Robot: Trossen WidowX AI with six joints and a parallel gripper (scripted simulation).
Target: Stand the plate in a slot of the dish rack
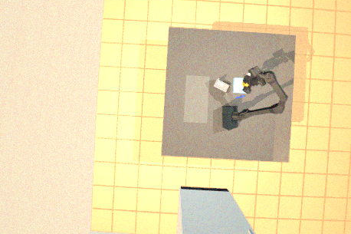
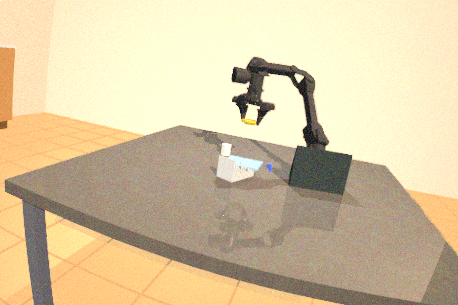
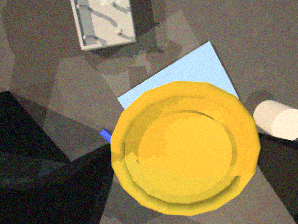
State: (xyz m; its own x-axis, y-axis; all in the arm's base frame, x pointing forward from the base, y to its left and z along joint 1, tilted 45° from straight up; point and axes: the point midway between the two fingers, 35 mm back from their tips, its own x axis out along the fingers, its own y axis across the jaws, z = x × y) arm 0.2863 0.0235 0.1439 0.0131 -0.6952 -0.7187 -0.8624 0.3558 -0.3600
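My gripper tip is now 16 cm to the right of the white dish rack and 16 cm above it. From my gripper tip the other things lie so: blue spoon (11 cm behind, 4 cm to the right, 18 cm below); then light blue mat (4 cm to the right, 18 cm below); then yellow plate (1 cm above).
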